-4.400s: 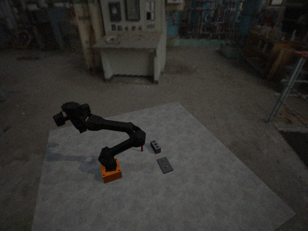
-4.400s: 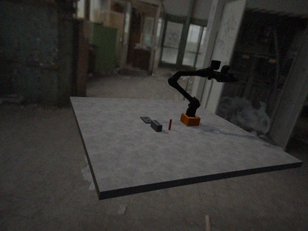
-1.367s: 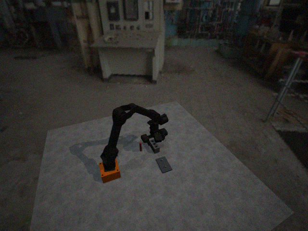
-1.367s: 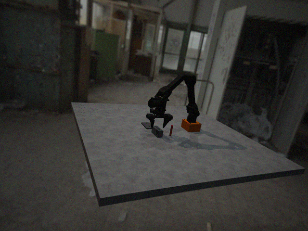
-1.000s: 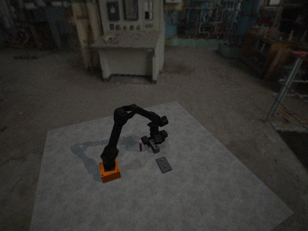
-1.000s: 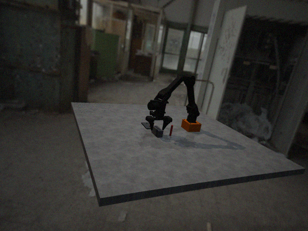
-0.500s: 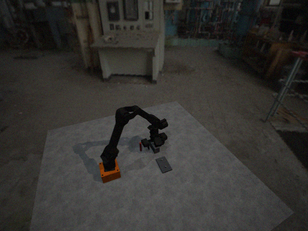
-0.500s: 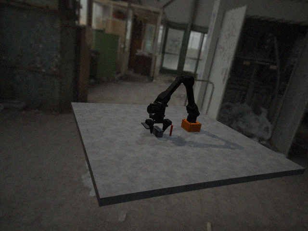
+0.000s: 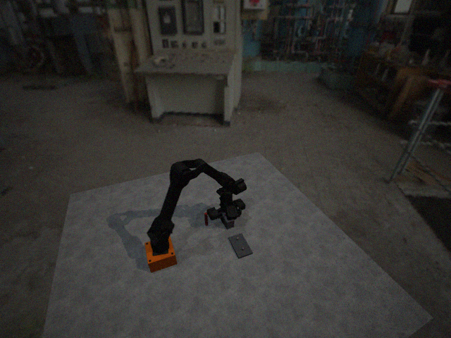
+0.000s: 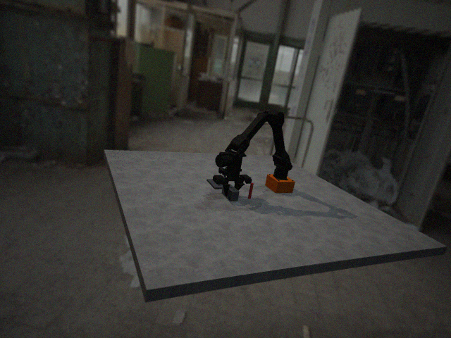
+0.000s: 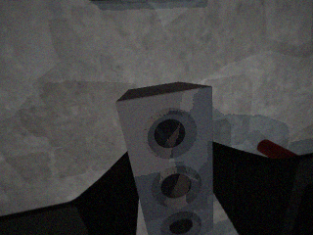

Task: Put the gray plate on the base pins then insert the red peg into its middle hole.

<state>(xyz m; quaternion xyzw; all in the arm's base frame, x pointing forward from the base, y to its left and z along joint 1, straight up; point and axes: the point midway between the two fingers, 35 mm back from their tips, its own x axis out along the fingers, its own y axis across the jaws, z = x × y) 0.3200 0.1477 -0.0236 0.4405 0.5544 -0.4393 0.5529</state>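
Now: the red peg 100 mm behind my gripper tip and 30 mm above it. From my gripper tip the other things lie so: gray plate: 30 mm above.
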